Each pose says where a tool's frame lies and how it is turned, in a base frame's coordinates. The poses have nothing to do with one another.
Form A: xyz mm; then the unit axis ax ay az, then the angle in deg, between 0 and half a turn.
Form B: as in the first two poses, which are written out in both.
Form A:
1: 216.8 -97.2 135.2 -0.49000 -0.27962 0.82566 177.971
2: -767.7 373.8 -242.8 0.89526 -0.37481 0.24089 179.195
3: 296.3 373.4 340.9 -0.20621 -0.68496 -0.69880 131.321
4: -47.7 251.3 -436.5 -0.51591 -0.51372 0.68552 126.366
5: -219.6 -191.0 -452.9 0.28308 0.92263 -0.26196 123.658
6: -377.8 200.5 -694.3 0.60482 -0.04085 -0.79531 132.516
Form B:
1:
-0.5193 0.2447 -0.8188 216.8
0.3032 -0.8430 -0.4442 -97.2
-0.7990 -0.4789 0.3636 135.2
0 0 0 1

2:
0.6030 -0.6745 0.4260 -767.7
-0.6677 -0.7190 -0.1931 373.8
0.4366 -0.1680 -0.8839 -242.8
0 0 0 1

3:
-0.5897 0.7593 -0.2752 296.3
-0.2903 0.1187 0.9495 373.4
0.7537 0.6398 0.1505 340.9
0 0 0 1

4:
-0.1690 -0.1298 -0.9770 -47.7
0.9742 -0.1726 -0.1455 251.3
-0.1497 -0.9764 0.1556 -436.5
0 0 0 1

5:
-0.4297 0.6240 0.6527 -219.6
0.1879 0.7688 -0.6113 -191.0
-0.8832 -0.1400 -0.4476 -452.9
0 0 0 1

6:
-0.0628 0.5448 -0.8362 -377.8
-0.6276 -0.6730 -0.3914 200.5
-0.7760 0.5003 0.3842 -694.3
0 0 0 1

